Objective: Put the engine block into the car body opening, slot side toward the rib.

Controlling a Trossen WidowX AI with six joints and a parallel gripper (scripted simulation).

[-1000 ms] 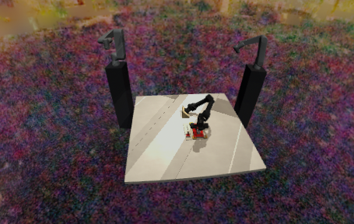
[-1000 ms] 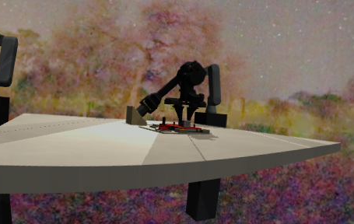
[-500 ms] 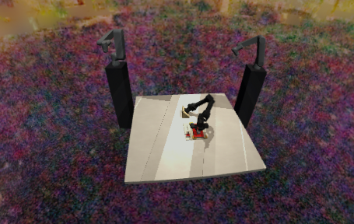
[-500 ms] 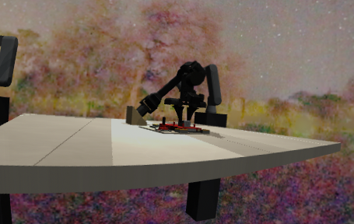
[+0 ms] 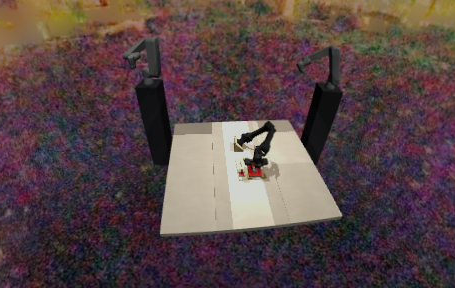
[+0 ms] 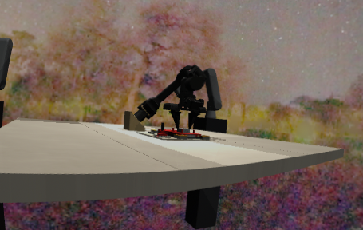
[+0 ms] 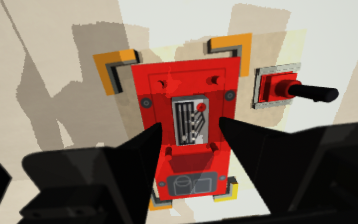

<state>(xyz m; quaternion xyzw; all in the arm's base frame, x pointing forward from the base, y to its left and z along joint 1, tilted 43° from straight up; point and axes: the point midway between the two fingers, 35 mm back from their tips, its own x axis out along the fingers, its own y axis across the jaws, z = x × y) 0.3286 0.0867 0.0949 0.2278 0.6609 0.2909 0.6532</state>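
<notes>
The grey engine block is 20 mm below my gripper tip.
</notes>
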